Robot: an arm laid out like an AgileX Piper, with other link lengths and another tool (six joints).
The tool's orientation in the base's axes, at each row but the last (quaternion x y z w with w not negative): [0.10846 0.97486 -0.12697 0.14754]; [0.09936 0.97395 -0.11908 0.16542]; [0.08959 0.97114 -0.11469 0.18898]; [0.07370 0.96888 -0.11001 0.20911]
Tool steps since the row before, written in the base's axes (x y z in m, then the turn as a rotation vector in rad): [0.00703 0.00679 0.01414 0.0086 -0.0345 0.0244]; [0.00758 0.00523 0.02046 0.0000 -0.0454 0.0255]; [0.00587 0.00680 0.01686 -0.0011 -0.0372 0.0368]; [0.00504 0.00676 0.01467 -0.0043 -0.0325 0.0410]
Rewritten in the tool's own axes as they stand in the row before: [-0.00983 0.00511 -0.01314 -0.0217 -0.0357 -0.0107]; [-0.01329 0.00267 -0.01788 -0.0158 -0.0483 -0.0114]; [-0.01100 0.00460 -0.01492 -0.0181 -0.0428 -0.0240]; [-0.01007 0.00480 -0.01272 -0.0165 -0.0396 -0.0302]
